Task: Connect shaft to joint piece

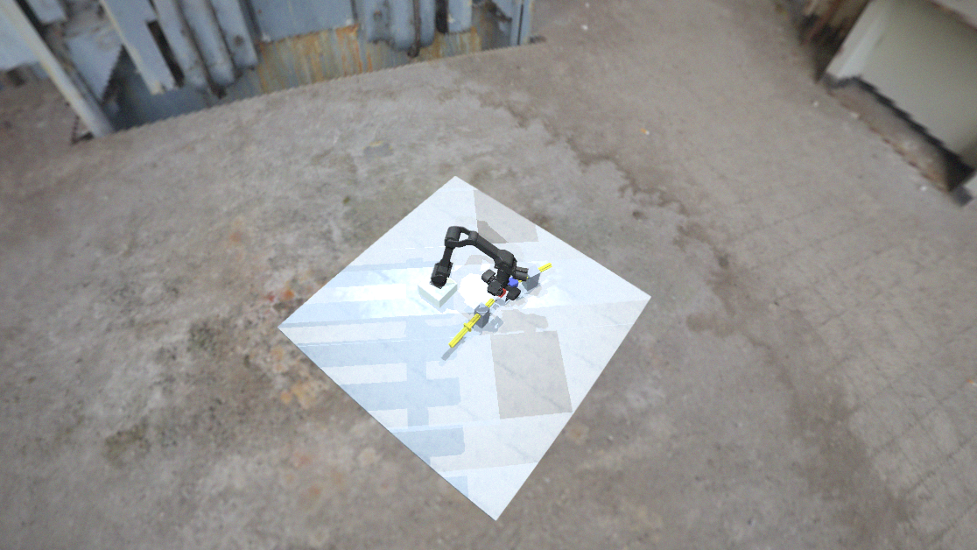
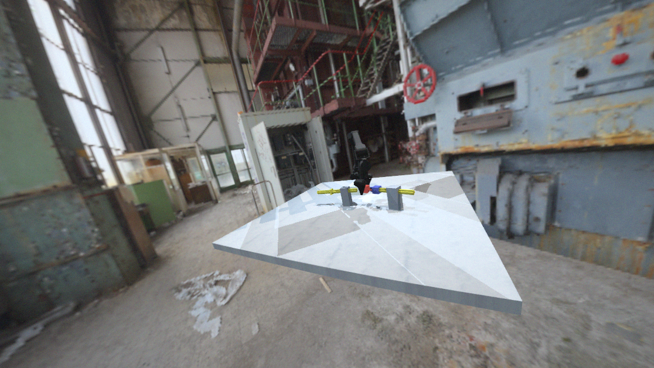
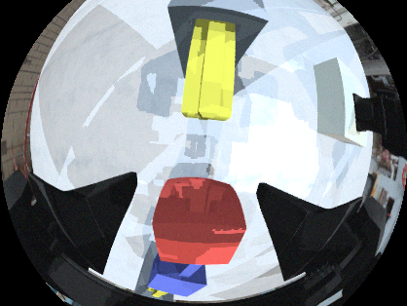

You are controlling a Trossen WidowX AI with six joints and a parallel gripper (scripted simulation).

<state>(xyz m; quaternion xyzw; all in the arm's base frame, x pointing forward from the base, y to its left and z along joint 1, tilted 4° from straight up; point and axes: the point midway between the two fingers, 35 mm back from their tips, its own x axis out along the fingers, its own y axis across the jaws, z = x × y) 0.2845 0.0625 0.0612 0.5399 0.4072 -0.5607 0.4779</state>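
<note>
The red joint piece lies 2 cm to the left of my gripper tip and 2 cm above it.
</note>
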